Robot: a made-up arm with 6 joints.
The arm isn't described. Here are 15 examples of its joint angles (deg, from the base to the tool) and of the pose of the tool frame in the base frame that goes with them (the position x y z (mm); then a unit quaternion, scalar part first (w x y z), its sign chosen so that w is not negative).
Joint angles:
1: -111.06 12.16 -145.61 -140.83 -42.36 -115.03
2: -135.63 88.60 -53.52 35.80 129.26 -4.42
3: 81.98 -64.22 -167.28 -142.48 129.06 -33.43
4: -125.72 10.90 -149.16 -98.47 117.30 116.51
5: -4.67 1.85 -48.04 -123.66 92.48 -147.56
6: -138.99 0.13 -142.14 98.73 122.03 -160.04
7: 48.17 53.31 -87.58 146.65 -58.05 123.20
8: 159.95 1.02 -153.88 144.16 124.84 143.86
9: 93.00 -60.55 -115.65 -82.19 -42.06 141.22
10: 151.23 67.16 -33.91 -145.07 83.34 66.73
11: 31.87 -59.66 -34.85 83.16 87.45 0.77
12: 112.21 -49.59 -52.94 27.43 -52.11 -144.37
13: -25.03 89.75 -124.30 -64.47 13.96 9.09
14: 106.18 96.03 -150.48 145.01 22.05 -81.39
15: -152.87 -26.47 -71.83 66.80 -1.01 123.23
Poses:
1: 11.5 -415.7 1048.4 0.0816 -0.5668 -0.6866 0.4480
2: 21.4 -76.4 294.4 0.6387 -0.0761 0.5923 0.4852
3: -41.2 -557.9 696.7 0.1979 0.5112 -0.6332 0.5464
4: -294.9 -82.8 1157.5 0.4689 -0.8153 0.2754 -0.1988
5: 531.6 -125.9 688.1 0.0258 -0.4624 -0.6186 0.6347
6: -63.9 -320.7 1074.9 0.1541 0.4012 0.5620 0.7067
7: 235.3 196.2 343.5 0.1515 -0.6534 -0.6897 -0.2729
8: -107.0 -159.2 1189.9 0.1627 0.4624 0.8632 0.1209
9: -189.1 -341.7 1096.1 0.9689 -0.0730 0.2128 0.1028
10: -157.1 131.3 81.4 0.5278 0.3988 -0.6866 -0.3016
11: 97.2 250.3 817.8 0.4329 -0.8212 0.3570 -0.1039
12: 65.7 192.9 1045.5 0.3001 0.3969 -0.1256 -0.8583
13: 556.3 -241.7 162.9 0.2187 0.6897 -0.0102 0.6902
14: -261.6 599.5 220.6 0.4819 -0.8076 0.2527 -0.2272
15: -441.2 -78.2 964.4 0.4795 0.8548 0.1394 -0.1411
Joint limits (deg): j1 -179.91..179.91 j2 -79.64..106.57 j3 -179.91..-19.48 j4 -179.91..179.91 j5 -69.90..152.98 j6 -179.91..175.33
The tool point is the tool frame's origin. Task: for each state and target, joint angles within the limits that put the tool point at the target. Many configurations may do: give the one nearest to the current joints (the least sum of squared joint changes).
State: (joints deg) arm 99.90 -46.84 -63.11 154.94 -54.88 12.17
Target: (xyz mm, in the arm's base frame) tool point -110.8 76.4 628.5
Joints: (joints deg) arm 125.29 -58.65 -22.87 178.39 -69.90 17.41
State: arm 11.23 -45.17 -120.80 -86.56 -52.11 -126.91
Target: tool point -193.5 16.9 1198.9
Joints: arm 34.42 -36.27 -113.17 -61.50 -58.27 -125.09
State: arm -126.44 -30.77 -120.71 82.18 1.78 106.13
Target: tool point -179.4 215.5 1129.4
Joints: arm -95.18 -53.68 -123.95 83.42 -35.42 109.65
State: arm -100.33 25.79 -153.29 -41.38 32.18 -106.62
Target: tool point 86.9 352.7 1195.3
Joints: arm -112.29 -25.30 -176.05 -46.92 21.70 -110.66
